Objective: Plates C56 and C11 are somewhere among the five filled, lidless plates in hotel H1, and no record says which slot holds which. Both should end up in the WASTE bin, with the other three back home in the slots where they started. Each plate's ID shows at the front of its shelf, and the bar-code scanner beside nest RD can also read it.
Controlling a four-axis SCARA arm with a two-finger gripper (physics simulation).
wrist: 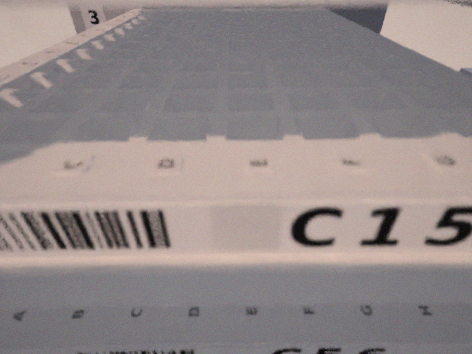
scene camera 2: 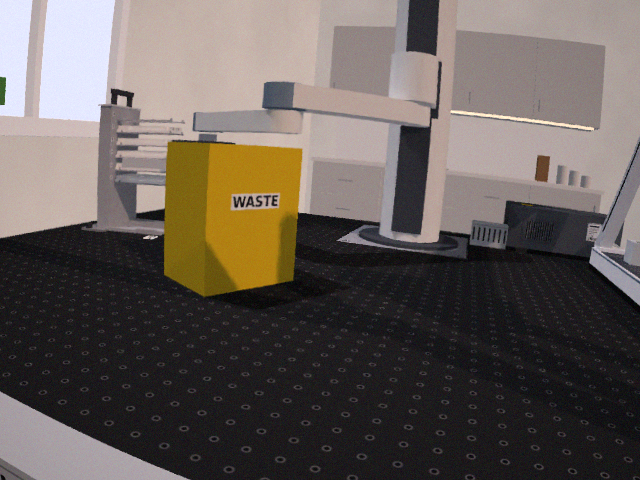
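Pixels of known places: gripper, fingertip midpoint: (scene camera 2: 140, 161); arm's base at its link origin: (scene camera 2: 408, 244).
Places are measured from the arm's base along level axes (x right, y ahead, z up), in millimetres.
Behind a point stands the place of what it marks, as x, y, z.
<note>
In the wrist view, plate C15 (wrist: 250, 187) fills the middle, with its bar code and ID on the front edge and its wells behind. Below it shows the shaded front part of plate C56 (wrist: 280, 327) {503, 281, 163}; its ID is cut off by the lower border. Hotel H1 (scene camera 2: 107, 170) {610, 387, 147} stands at the left in the scene view, with plates on its shelves. C11 cannot be made out. The yellow WASTE bin (scene camera 2: 248, 170) {154, 590, 179} stands upright in front of the hotel's right side. My gripper is open and empty, close in front of the hotel; its fingers are hidden behind the bin.
The arm's forearm (scene camera 2: 242, 121) {285, 369, 257} reaches left behind and just above the bin. The robot column (scene camera 2: 410, 180) {1, 77, 163} stands behind and to the right. A dark grey box (scene camera 2: 558, 232) {-380, -35, 76} and a small slotted grey block (scene camera 2: 488, 235) {-201, -45, 42} stand at the back right. A white-framed device (scene camera 2: 615, 273) {-450, 248, 44} is at the right edge.
</note>
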